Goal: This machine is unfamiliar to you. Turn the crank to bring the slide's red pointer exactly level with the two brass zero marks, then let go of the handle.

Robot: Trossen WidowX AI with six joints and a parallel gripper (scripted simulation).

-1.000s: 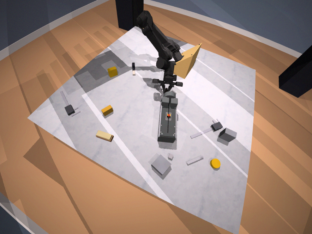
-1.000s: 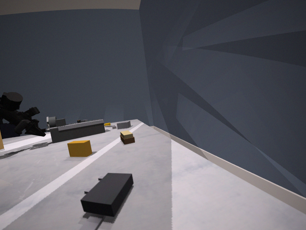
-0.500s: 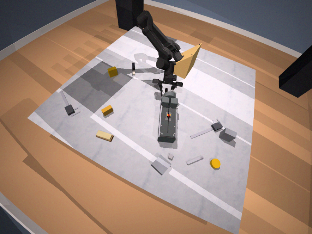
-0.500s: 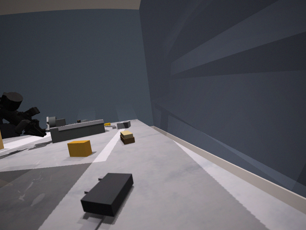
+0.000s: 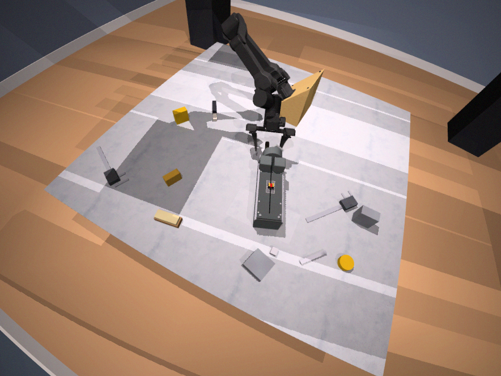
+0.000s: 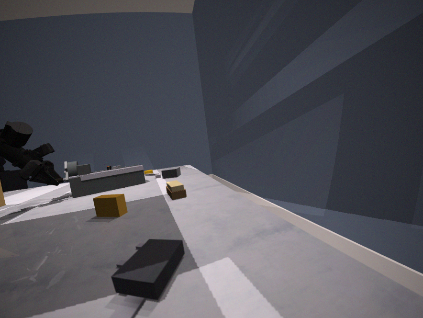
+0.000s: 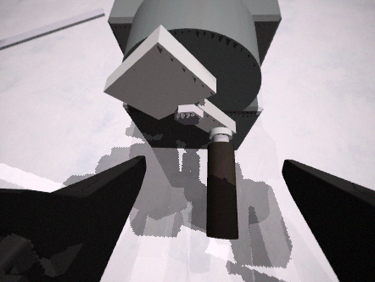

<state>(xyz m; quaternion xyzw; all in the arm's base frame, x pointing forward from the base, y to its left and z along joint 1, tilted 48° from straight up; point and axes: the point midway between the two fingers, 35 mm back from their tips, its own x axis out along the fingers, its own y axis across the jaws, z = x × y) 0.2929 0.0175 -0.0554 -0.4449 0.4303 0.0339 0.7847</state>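
My gripper tip is 10 mm past the dark brown crank handle, 10 mm to the left of it and 10 mm below it. Round my gripper tip: tan block (410 mm ahead, 160 mm to the right, 40 mm below); yellow cube (10 mm ahead, 430 mm to the right, 30 mm below); red pointer (150 mm ahead, 90 mm to the left, 30 mm above).
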